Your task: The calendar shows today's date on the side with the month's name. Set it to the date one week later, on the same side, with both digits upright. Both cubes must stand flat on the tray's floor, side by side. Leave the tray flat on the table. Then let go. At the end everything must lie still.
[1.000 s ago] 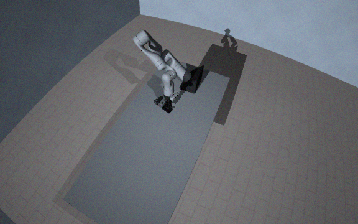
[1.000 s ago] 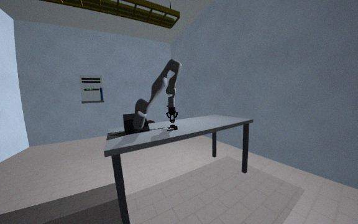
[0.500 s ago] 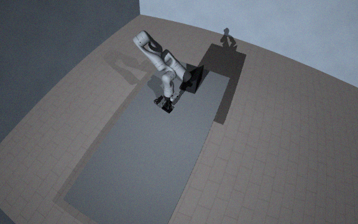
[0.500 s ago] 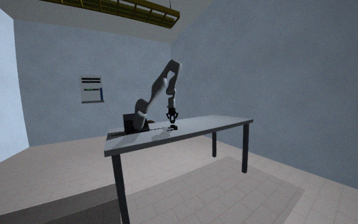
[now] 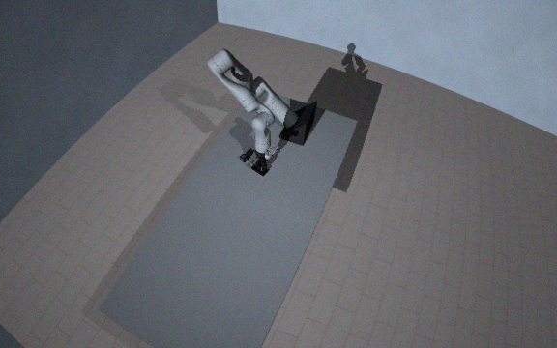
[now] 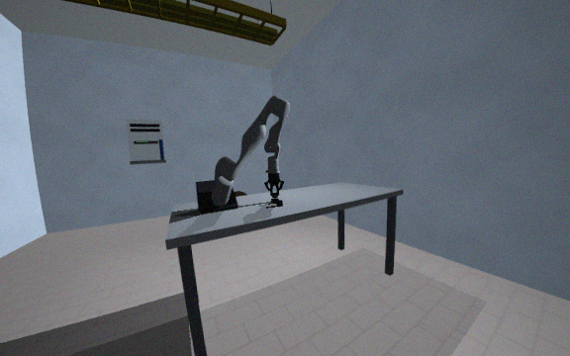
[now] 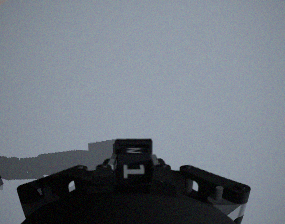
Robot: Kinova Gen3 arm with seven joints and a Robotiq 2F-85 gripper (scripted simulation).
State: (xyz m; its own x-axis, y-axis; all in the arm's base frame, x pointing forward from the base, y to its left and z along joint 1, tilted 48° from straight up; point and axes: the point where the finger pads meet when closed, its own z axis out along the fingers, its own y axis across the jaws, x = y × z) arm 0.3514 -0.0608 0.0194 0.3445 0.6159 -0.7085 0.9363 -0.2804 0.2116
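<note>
The dark calendar tray lies 1 cm behind my hand, 2 cm to the right of it and 4 cm below it.
</note>
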